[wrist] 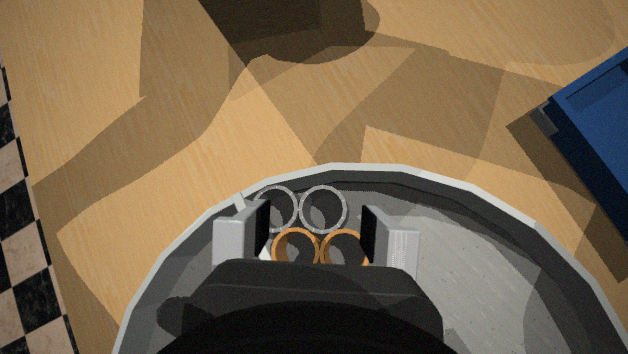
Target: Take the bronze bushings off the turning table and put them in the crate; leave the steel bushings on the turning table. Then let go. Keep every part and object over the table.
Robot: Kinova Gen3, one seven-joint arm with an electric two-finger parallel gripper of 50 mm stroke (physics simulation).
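Note:
My gripper is open and empty, above the turning table, a round grey disc with a raised rim. Two bronze bushings stand upright side by side on it, showing between and below my fingertips; their lower parts are hidden by the gripper body. Two steel bushings stand upright just beyond them, close together. The left steel one is partly hidden by the left finger. The blue crate is at the right edge, partly in view; its bushings do not show.
A dark block-like shape is at the top, on the wooden table. A small light pointer is at the turning table's rim. The table's edge and the checkered floor are at the left. Broad shadows cross the wood.

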